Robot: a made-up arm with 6 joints. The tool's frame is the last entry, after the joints.
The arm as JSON. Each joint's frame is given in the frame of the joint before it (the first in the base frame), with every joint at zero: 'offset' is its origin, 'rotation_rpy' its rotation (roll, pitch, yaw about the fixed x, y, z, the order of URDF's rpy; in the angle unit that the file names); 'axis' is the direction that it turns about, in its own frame. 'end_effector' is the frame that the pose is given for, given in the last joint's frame.
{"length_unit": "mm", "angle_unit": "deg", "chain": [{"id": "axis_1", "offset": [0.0, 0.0, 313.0], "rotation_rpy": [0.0, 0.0, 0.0], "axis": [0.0, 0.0, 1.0]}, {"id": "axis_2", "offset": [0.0, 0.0, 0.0], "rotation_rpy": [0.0, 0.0, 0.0], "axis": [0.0, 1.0, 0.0]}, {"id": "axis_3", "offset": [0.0, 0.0, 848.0], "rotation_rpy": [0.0, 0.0, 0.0], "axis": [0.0, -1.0, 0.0]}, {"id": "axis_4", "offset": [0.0, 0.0, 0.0], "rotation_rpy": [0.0, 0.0, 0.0], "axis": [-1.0, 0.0, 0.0]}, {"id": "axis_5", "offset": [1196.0, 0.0, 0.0], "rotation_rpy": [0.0, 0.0, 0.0], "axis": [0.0, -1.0, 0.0]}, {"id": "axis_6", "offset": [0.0, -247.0, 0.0], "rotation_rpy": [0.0, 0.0, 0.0], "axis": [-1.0, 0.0, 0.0]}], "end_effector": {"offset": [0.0, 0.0, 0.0], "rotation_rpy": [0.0, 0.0, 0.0]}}
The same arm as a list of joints. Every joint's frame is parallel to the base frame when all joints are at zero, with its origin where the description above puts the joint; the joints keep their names.
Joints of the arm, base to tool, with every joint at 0 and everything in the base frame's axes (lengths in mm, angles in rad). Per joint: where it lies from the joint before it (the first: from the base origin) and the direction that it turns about. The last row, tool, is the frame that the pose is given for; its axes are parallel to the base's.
axis_1: axis 0 0 1 origin 0 0 313
axis_2: axis 0 1 0 origin 0 0 0
axis_3: axis 0 -1 0 origin 0 0 848
axis_4: axis -1 0 0 origin 0 0 0
axis_5: axis 0 -1 0 origin 1196 0 0
axis_6: axis -1 0 0 origin 0 -247 0
tool: origin 0 0 0

